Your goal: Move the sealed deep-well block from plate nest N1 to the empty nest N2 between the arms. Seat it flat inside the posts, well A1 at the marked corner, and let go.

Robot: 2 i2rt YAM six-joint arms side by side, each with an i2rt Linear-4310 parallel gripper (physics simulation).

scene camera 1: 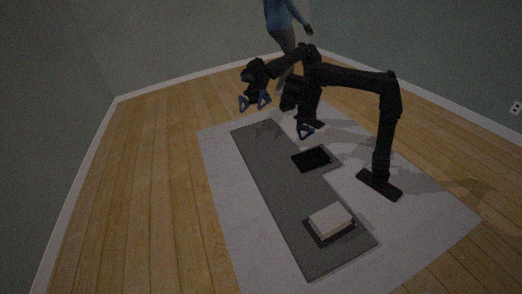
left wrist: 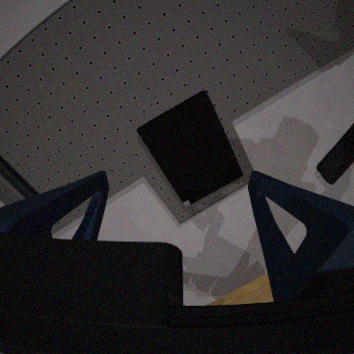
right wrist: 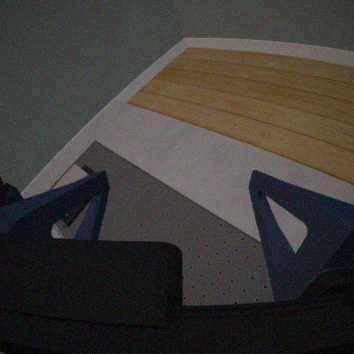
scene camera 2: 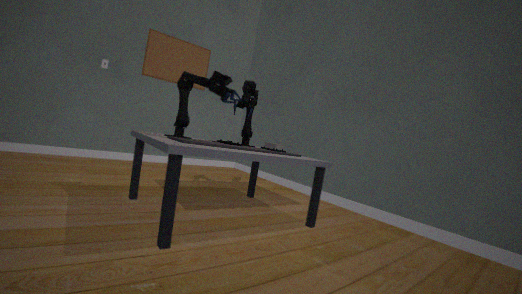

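Where they show: left gripper, fingertip midpoint: [scene camera 1: 301, 131] [left wrist: 178, 178] [scene camera 2: 240, 117]; right gripper, fingertip midpoint: [scene camera 1: 249, 111] [right wrist: 178, 178] [scene camera 2: 238, 101]; left arm's base, link origin: [scene camera 1: 378, 185]; right arm's base, link origin: [left wrist: 351, 142].
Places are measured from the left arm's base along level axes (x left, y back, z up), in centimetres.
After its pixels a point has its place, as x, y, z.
The pale deep-well block [scene camera 1: 330, 219] {-0.6, -31.2, 6.7} [scene camera 2: 270, 145] {-5.3, -30.1, 4.8} sits in dark nest N1 [scene camera 1: 311, 234] {-2.3, -38.2, 2.3} near the board's lower end in scene camera 1. In the right wrist view the block [right wrist: 74, 179] {-3.4, -32.7, 6.7} is partly hidden by a finger. Black nest N2 [scene camera 1: 311, 159] {-29.4, -11.2, 2.4} [left wrist: 192, 150] {-30.3, -11.3, 2.5} holds no block; a small white mark shows at one corner in the left wrist view. My left gripper [left wrist: 178, 178] {-29.3, -17.4, 21.7} is open and empty above N2's edge; one finger is hidden in scene camera 1. My right gripper [scene camera 1: 252, 109] {-46.7, -30.0, 29.7} [right wrist: 178, 178] {-46.7, -30.0, 29.7} is open and empty, high over the board's far end.
The perforated grey board [scene camera 1: 270, 175] {-35.4, -31.2, 1.3} [left wrist: 60, 100] {-22.2, -31.5, 1.3} [right wrist: 200, 245] {-41.1, -30.4, 1.3} lies on the pale table [scene camera 1: 215, 200] {-40.5, -57.5, 0.0}. The left arm's base [scene camera 1: 379, 185] {1.5, -2.7, 3.2} stands right of N2 in scene camera 1. The two arms overlap there. A person [scene camera 1: 279, 17] stands beyond the table's far end.
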